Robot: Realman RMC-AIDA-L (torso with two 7-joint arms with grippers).
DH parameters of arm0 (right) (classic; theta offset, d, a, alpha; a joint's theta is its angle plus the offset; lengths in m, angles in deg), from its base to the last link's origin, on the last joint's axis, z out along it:
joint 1: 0 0.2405 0 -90
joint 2: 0 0 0 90
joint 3: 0 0.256 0 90
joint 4: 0 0 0 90
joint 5: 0 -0.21 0 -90
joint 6: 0 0 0 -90
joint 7: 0 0.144 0 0
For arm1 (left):
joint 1: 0 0.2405 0 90
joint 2: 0 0 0 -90
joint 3: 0 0.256 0 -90
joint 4: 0 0 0 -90
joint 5: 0 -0.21 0 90
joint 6: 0 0 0 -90
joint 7: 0 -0.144 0 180
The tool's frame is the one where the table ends.
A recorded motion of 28 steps. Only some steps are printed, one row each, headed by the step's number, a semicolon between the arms.
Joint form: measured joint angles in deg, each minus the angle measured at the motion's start. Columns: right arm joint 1, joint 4, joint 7, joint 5, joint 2, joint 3, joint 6; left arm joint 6, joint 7, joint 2, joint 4, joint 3, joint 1, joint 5.
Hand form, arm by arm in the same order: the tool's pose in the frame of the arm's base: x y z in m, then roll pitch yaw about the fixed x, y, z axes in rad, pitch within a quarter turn. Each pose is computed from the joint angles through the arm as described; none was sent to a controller.
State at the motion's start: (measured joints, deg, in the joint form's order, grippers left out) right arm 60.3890 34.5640 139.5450 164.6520 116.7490 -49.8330 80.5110; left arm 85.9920 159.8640 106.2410 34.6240 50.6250 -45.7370 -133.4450
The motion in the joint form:
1: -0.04 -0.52 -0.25 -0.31 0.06 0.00 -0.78; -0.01 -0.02 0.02 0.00 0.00 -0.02 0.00
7: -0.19 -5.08 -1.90 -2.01 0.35 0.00 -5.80; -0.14 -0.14 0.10 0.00 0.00 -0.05 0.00
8: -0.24 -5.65 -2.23 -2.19 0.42 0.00 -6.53; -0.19 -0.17 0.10 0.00 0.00 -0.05 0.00
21: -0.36 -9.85 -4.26 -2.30 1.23 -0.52 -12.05; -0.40 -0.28 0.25 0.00 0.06 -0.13 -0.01
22: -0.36 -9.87 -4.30 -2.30 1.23 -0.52 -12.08; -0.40 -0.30 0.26 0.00 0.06 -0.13 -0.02
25: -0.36 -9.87 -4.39 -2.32 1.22 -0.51 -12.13; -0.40 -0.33 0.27 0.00 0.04 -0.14 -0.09
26: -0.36 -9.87 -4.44 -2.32 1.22 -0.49 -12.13; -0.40 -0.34 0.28 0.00 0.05 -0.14 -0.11
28: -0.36 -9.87 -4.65 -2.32 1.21 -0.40 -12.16; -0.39 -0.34 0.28 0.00 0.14 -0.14 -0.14
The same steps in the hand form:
1: 0.1952 0.4219 -0.0127 -2.6982 -0.2202 -0.9288; -0.2484 0.3984 0.0516 -3.0474 -0.1636 1.5262
7: 0.2038 0.4199 -0.0285 -2.7156 -0.2002 -0.9197; -0.2481 0.3986 0.0511 -3.0473 -0.1646 1.5235
8: 0.2052 0.4195 -0.0307 -2.7169 -0.1980 -0.9169; -0.2481 0.3987 0.0511 -3.0469 -0.1654 1.5229
21: 0.2152 0.4157 -0.0477 -2.7089 -0.2024 -0.8933; -0.2474 0.3992 0.0499 -3.0464 -0.1660 1.5191
22: 0.2152 0.4157 -0.0477 -2.7089 -0.2026 -0.8927; -0.2474 0.3991 0.0498 -3.0463 -0.1658 1.5188
25: 0.2152 0.4159 -0.0476 -2.7087 -0.2022 -0.8911; -0.2475 0.3991 0.0498 -3.0454 -0.1655 1.5182
26: 0.2152 0.4159 -0.0476 -2.7090 -0.2023 -0.8904; -0.2475 0.3991 0.0497 -3.0450 -0.1651 1.5179
28: 0.2152 0.4160 -0.0475 -2.7097 -0.2021 -0.8875; -0.2476 0.3989 0.0495 -3.0436 -0.1636 1.5173

